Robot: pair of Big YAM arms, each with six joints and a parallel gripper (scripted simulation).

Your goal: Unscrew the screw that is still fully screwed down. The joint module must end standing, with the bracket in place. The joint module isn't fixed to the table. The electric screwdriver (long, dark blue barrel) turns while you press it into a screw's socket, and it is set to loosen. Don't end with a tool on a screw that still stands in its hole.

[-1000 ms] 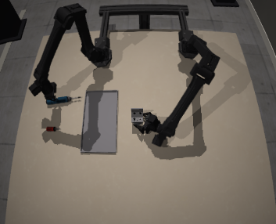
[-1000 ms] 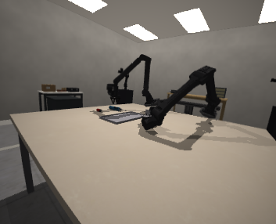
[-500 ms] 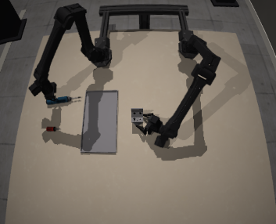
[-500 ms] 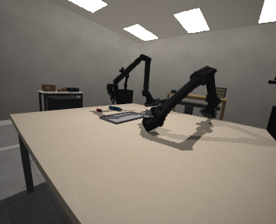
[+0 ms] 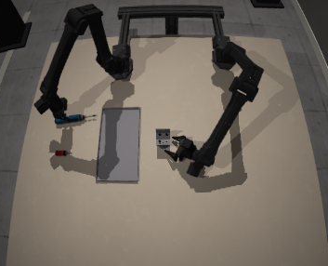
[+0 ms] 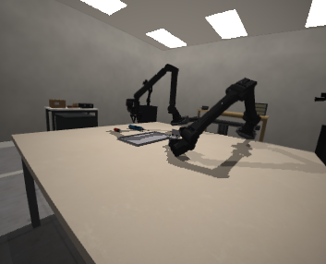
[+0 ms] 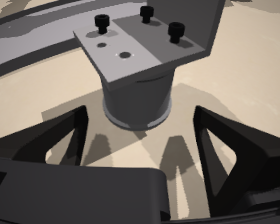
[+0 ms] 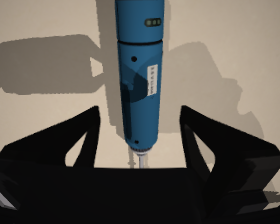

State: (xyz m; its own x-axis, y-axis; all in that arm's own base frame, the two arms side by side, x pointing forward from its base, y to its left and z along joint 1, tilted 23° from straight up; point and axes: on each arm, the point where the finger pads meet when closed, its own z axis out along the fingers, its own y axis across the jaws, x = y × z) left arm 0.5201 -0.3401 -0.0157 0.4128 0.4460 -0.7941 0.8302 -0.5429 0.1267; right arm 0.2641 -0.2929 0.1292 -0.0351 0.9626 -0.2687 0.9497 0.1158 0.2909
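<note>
Right now the joint module is 3 cm to the right of my left hand, 2 cm behind it and 1 cm above it. Round my left hand: grey bracket (5 cm above, 3 cm to the right, 2 cm behind); flat grey tray (27 cm to the right, 5 cm behind, 2 cm below); red-handled tool (58 cm to the right, 2 cm behind, 1 cm below).
</note>
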